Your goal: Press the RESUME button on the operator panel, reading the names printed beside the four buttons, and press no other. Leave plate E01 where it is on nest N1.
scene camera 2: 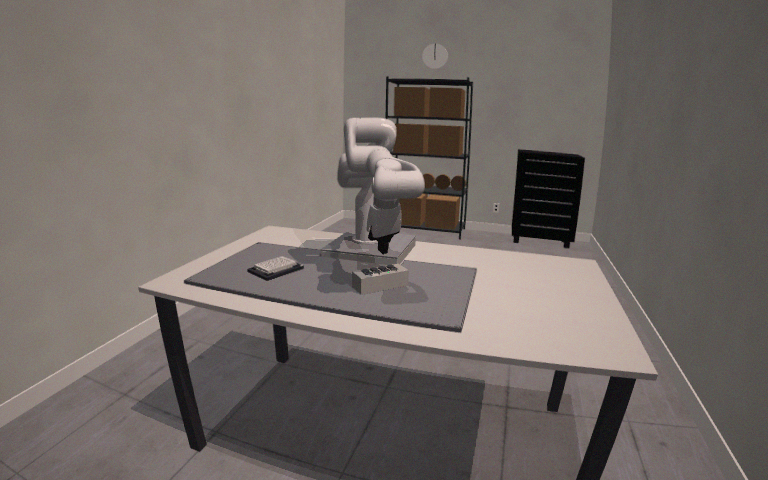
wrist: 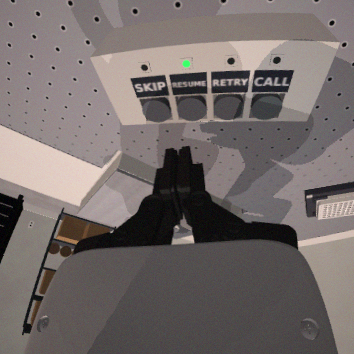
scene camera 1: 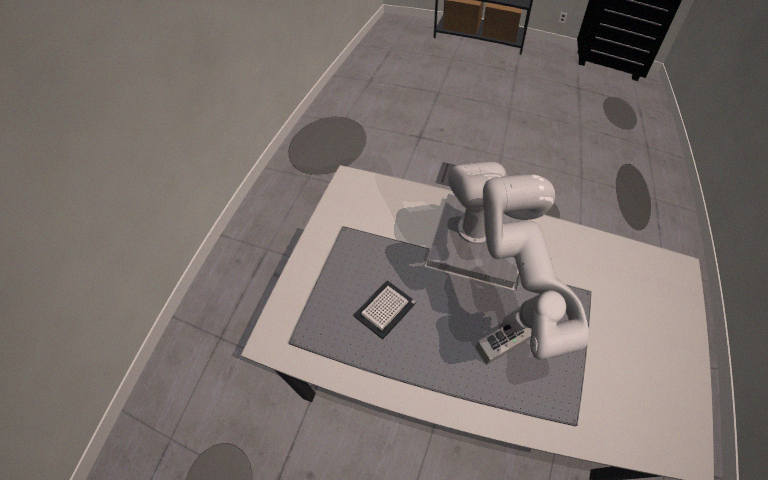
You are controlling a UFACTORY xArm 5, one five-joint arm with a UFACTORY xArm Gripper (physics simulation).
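Frame: origin at the arm's base, x back, y right, z up, level; centimetres.
Where they show: gripper, fingertip midpoint: (scene camera 2: 382,251) (wrist: 181,163); arm's base, origin of the base link: (scene camera 2: 367,239) (scene camera 1: 475,229).
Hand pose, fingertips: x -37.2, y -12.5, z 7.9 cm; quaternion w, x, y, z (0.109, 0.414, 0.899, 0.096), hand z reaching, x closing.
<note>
Things, the pixels of their centre, and the offset from my fingertips. Level surfaces: height alone.
- operator panel, body centre: (wrist: 209,70) (scene camera 1: 504,340) (scene camera 2: 380,278) dy +0.1, dx -3.0, dz -7.8 cm
- RESUME button, body centre: (wrist: 191,106) dy +0.0, dx -0.7, dz -5.4 cm
- green lamp, body centre: (wrist: 185,63) dy -2.4, dx -3.8, dz -5.3 cm
- Plate E01, body centre: (wrist: 349,204) (scene camera 1: 385,307) (scene camera 2: 275,265) dy +38.5, dx +2.6, dz -8.7 cm
- dark nest N1, body centre: (wrist: 348,199) (scene camera 1: 385,308) (scene camera 2: 275,267) dy +38.5, dx +2.6, dz -9.7 cm
- grey perforated mat, its level: dz -10.6 cm
- white table, its level: dz -11.9 cm
The operator panel (scene camera 1: 485,353) (scene camera 2: 380,280) (wrist: 215,54) is a light box with four round dark buttons. In the wrist view the labels read SKIP, RESUME, RETRY and CALL from left to right. The RESUME button (wrist: 192,108) is second from the left, and a green lamp (wrist: 186,64) is lit above its label; the other three lamps are dark. My gripper (scene camera 2: 384,251) (wrist: 181,163) is shut and empty, above the panel and apart from the buttons. Plate E01 (scene camera 1: 386,306) (scene camera 2: 277,264) (wrist: 335,209) is a white well plate sitting on the dark nest N1 (scene camera 1: 383,335) (scene camera 2: 271,276) (wrist: 310,201).
The panel and nest stand on a grey perforated mat (scene camera 1: 331,271) (scene camera 2: 441,294) on a white table (scene camera 1: 640,339) (scene camera 2: 538,305). The arm's base plate (scene camera 1: 470,273) is behind the panel. A shelf rack (scene camera 2: 428,118) and a black drawer cabinet (scene camera 2: 548,195) stand far back.
</note>
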